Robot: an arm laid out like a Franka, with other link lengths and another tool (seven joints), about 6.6 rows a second.
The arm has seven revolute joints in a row. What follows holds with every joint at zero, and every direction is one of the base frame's.
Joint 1 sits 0.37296 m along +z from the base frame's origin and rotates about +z.
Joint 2 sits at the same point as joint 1 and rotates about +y.
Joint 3 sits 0.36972 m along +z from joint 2 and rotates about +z.
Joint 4 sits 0.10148 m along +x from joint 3 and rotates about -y.
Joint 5 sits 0.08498 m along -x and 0.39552 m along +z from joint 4 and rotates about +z.
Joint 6 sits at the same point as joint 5 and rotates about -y.
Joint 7 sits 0.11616 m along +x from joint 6 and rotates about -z.
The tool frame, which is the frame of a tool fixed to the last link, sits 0.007 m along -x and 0.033 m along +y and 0.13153 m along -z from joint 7; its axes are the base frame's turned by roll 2.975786, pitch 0 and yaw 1.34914 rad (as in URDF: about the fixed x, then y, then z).
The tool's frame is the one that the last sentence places.
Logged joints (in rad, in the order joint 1, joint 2, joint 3, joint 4, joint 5, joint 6, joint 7), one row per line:
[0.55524, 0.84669, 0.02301, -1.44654, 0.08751, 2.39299, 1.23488]
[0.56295, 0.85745, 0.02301, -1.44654, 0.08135, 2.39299, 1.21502]
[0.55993, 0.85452, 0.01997, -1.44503, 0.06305, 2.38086, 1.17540]
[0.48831, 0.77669, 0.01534, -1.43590, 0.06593, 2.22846, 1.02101]
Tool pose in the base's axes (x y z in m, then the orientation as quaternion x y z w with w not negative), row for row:
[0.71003, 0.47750, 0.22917, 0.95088, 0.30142, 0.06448, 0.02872]
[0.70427, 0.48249, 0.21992, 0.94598, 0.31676, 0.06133, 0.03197]
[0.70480, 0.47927, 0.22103, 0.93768, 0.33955, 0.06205, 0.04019]
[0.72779, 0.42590, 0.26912, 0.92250, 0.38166, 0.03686, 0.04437]
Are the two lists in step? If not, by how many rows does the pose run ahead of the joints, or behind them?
They are in step.
